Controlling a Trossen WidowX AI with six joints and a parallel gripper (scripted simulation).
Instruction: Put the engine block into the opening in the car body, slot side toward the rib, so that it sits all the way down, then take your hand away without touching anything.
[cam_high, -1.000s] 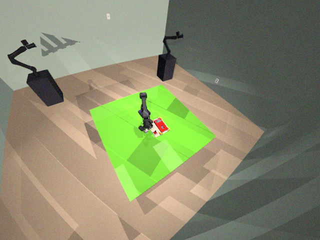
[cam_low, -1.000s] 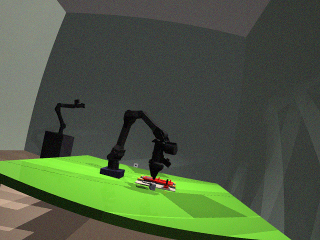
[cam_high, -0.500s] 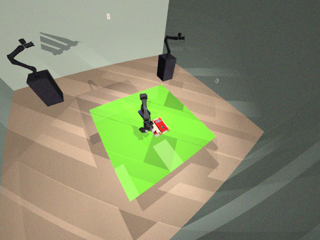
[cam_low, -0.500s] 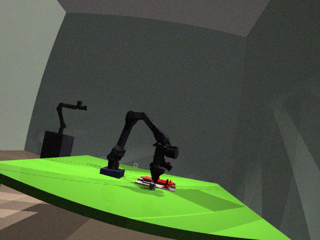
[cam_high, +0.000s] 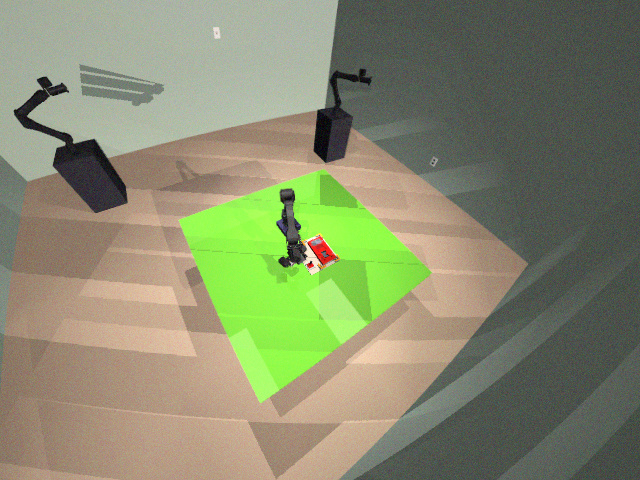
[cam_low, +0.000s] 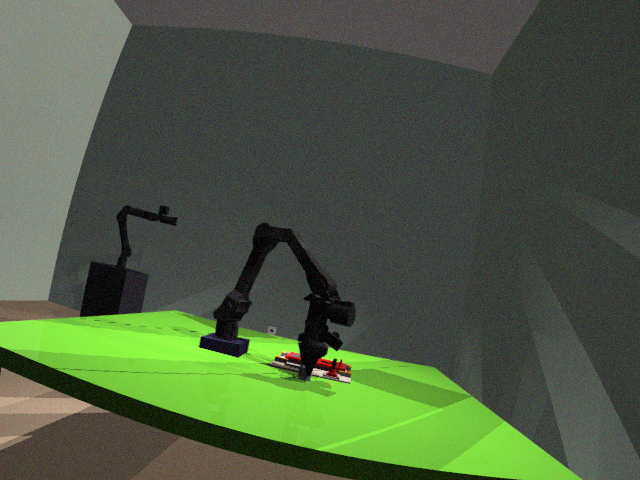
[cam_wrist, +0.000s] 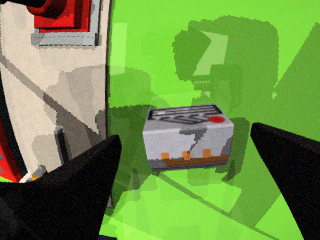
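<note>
Right now my gripper tip is 7 cm short of the black peg, 9 cm to the right of it and 1 cm below it. Round my gripper tip: engine block: 1 cm below; beige base plate: 1 cm ahead, 19 cm to the left, 1 cm below.
</note>
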